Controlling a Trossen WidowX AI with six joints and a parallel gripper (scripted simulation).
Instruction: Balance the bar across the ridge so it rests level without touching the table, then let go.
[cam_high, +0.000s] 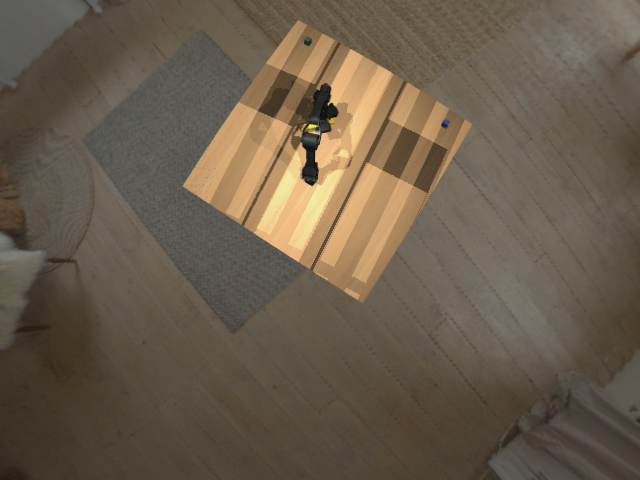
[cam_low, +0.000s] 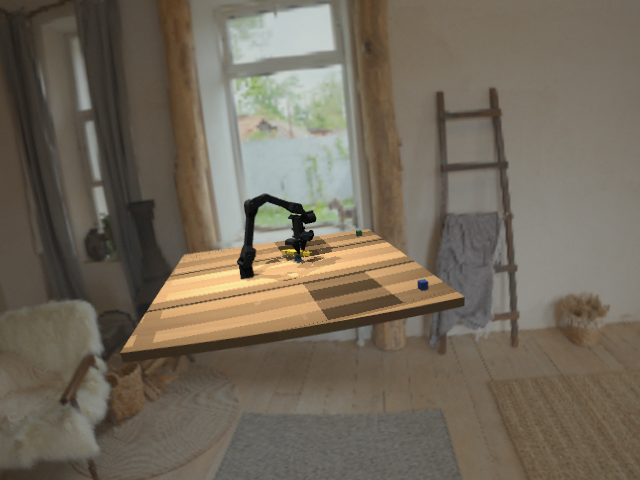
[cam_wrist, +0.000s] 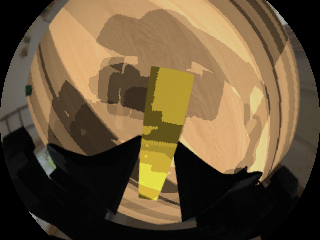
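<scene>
Now: gripper tip 20 mm to the right of the yellow bar and 20 mm past it. Also, from my gripper tip: blue cube (620 mm to the right, 430 mm ahead, 30 mm below); green cube (430 mm ahead, 380 mm to the left, 30 mm below).
</scene>
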